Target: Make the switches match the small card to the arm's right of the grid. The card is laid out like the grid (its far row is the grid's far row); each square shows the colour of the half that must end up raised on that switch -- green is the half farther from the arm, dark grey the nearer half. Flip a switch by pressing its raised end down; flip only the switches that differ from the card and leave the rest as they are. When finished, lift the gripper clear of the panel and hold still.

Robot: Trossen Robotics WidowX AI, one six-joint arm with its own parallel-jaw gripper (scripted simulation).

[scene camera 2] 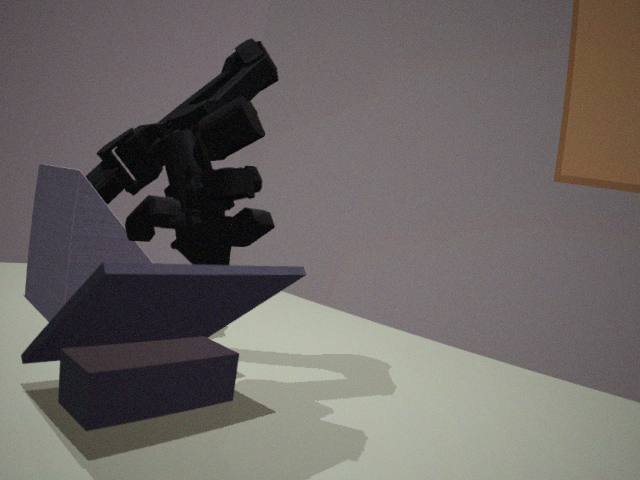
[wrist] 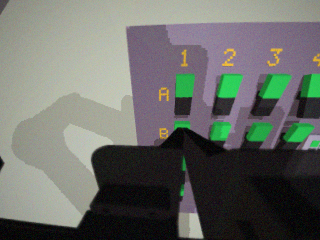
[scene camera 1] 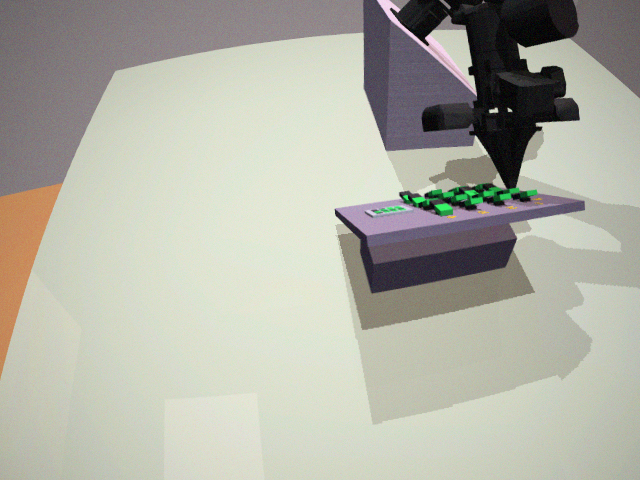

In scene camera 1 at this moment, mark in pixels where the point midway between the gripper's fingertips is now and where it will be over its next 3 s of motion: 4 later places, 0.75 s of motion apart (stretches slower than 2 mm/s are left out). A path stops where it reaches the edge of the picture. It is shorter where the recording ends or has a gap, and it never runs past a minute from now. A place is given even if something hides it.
My gripper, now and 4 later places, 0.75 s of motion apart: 510, 188; 509, 182; 479, 147; 484, 181; 485, 190
